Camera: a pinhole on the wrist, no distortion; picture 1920 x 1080 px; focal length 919.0 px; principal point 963.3 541.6 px. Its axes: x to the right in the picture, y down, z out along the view. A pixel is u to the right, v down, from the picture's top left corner.
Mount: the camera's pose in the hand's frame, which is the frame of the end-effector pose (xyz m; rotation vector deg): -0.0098 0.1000 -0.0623 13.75 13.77 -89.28
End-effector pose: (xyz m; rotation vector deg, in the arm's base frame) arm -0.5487 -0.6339 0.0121 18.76 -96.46 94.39
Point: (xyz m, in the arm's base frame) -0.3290 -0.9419 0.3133
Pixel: 1765 459
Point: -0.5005 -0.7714 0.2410
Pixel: 1753 809
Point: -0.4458 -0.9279 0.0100
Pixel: 1237 141
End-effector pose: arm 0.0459 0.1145 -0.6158 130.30 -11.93 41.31
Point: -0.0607 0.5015 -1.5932
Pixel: outside the picture
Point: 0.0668 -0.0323 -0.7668
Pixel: 995 323
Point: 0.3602 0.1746 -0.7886
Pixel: 1645 1006
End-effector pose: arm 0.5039 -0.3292 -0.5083 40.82 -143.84 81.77
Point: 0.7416 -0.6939 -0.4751
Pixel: 1476 411
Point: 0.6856 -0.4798 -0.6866
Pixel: 1021 66
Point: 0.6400 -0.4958 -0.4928
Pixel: 1555 374
